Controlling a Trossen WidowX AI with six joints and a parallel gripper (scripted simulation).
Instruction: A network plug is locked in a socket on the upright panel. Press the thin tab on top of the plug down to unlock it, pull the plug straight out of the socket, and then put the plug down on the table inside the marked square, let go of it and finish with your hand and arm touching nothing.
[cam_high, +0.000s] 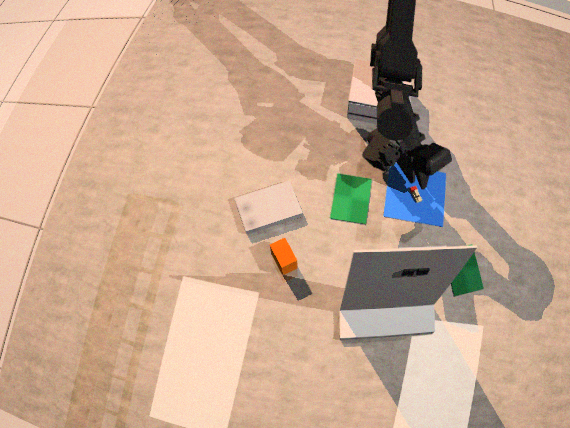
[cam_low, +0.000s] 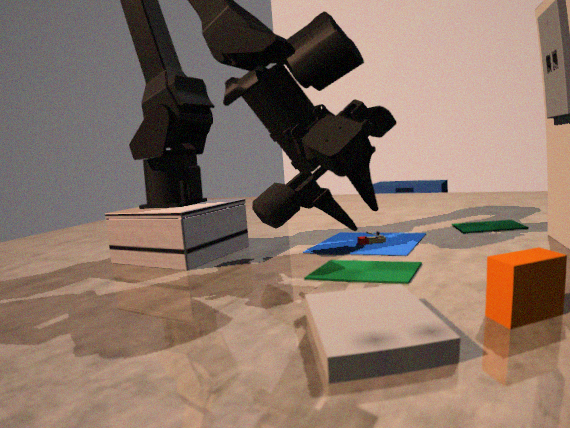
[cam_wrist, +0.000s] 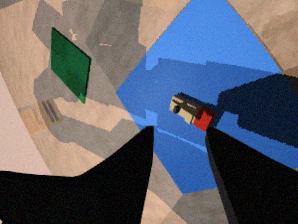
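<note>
Now: the network plug 2 cm below my gripper tip and 1 cm ahead of it. The rest, counted from my gripper tip: grey panel 24 cm ahead, 9 cm above, 4 cm to the right; blue square 3 cm below; grey slab 27 cm to the right, 6 cm ahead, 2 cm below.
</note>
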